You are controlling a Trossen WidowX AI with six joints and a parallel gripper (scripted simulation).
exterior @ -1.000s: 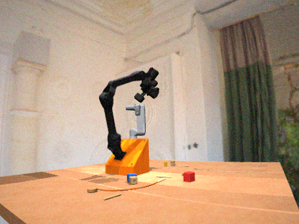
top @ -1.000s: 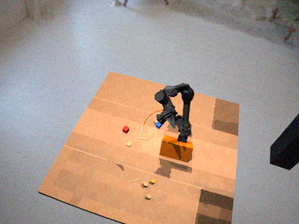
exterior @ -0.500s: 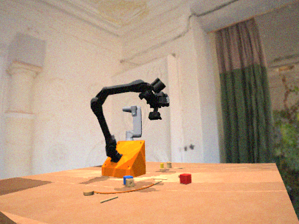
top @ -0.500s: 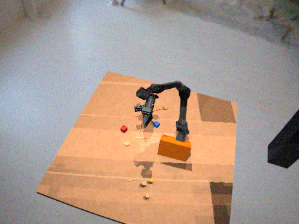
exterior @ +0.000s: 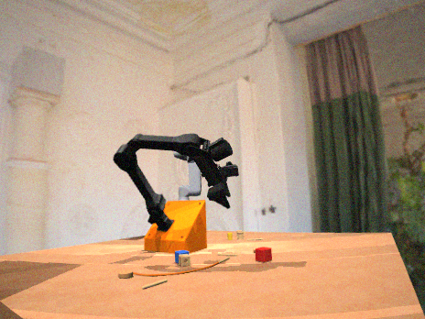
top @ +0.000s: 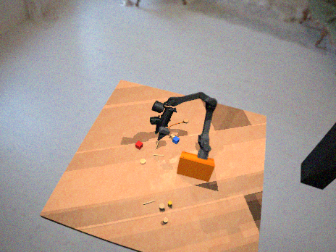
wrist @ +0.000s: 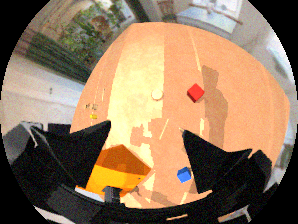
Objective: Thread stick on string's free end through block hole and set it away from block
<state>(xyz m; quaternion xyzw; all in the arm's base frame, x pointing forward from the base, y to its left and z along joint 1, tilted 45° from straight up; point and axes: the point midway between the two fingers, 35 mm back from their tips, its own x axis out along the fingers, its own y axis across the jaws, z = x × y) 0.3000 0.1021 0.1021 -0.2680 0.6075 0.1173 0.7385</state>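
Right now the blue cube is 100 mm behind my gripper tip, 150 mm to the right of it and 180 mm below it. Round my gripper tip: small wooden block (60 mm behind, 180 mm to the right, 180 mm below); red cube (130 mm ahead, 10 mm to the right, 170 mm below); thin wooden stick (20 mm ahead, 90 mm to the right, 190 mm below).
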